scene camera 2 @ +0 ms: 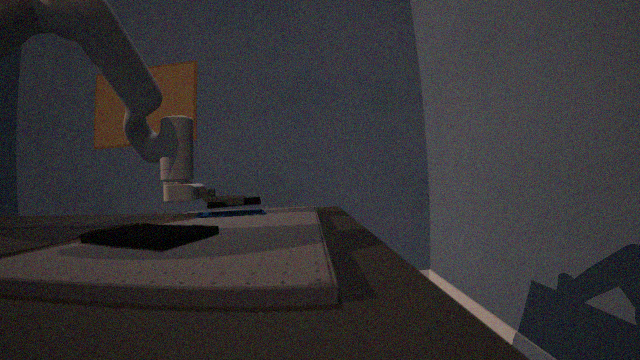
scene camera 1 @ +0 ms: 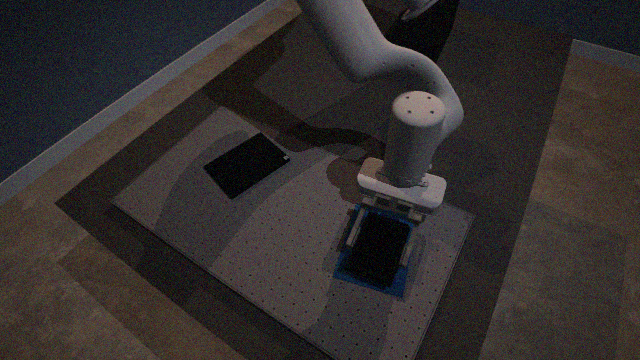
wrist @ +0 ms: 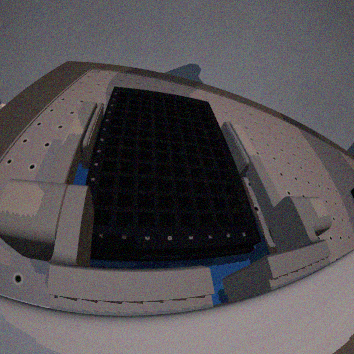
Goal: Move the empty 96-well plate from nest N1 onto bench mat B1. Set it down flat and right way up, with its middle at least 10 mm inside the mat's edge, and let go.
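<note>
The black 96-well plate [scene camera 1: 382, 247] [scene camera 2: 252, 201] [wrist: 165, 175] is level and right way up between the fingers, its wells facing up in the wrist view. My gripper [scene camera 1: 376, 254] [wrist: 164, 137] is shut on the plate's two long sides. It holds the plate over the blue bench mat B1 [scene camera 1: 398, 289] [scene camera 2: 232, 213] [wrist: 80, 175]. In scene camera 2 a small gap shows between the plate and the mat. In scene camera 1 blue shows around the plate, widest at its front end. Nest N1 [scene camera 1: 245, 165] [scene camera 2: 150, 236] is black and bears no plate.
A pale perforated board [scene camera 1: 270, 240] [scene camera 2: 280, 260] [wrist: 280, 150] lies under the mat and the nest, on a dark table [scene camera 1: 510, 150] [scene camera 2: 225, 332]. The nest is at the other end of the board from the mat. An orange panel [scene camera 2: 180, 90] hangs on the wall behind the arm.
</note>
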